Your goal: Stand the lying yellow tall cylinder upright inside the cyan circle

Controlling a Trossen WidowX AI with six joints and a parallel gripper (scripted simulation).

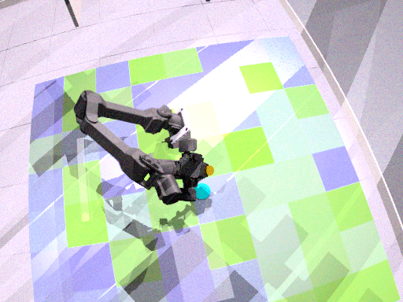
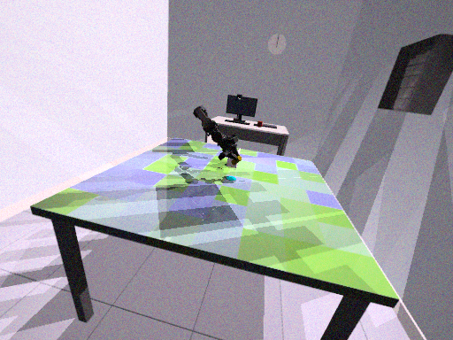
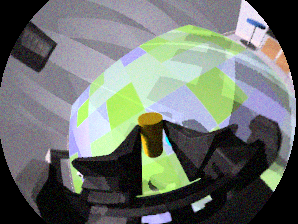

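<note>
Right now my gripper tip is 130 mm above the cyan circle, 20 mm to the left of it and 20 mm short of it. Also, from my gripper tip: yellow cylinder (20 mm below, 10 mm to the right, 10 mm behind).
</note>
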